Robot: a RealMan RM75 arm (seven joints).
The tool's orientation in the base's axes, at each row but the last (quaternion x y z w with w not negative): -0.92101 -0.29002 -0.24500 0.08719; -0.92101 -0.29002 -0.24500 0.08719; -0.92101 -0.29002 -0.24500 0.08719; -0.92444 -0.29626 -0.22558 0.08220; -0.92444 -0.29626 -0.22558 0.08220; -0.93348 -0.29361 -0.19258 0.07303; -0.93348 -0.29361 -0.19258 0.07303; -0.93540 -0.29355 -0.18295 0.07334; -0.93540 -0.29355 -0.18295 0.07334; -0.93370 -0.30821 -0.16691 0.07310; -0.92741 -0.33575 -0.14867 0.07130
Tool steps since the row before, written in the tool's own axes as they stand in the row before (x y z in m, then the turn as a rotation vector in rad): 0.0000 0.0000 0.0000 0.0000 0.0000 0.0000; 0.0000 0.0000 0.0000 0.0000 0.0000 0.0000; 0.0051 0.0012 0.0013 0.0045 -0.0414 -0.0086; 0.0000 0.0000 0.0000 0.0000 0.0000 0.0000; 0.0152 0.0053 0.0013 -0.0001 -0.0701 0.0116; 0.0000 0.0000 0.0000 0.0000 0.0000 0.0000; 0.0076 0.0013 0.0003 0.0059 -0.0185 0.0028; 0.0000 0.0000 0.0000 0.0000 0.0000 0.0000; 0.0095 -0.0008 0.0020 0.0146 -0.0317 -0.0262; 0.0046 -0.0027 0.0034 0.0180 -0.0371 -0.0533; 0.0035 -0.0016 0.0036 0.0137 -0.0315 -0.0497
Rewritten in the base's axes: 0.0000 0.0000 0.0000 0.0000 0.0000 0.0000; 0.0000 0.0000 0.0000 0.0000 0.0000 0.0000; 0.0048 0.0019 0.0014 -0.0241 0.0334 0.0105; 0.0000 0.0000 0.0000 0.0000 0.0000 0.0000; 0.0146 0.0038 0.0058 -0.0368 0.0601 -0.0090; 0.0000 0.0000 0.0000 0.0000 0.0000 0.0000; 0.0066 0.0030 0.0028 -0.0053 0.0189 0.0002; 0.0000 0.0000 0.0000 0.0000 0.0000 0.0000; 0.0074 0.0061 0.0018 -0.0150 0.0271 0.0307; 0.0028 0.0055 -0.0014 -0.0229 0.0268 0.0574; 0.0023 0.0042 -0.0022 -0.0216 0.0208 0.0525
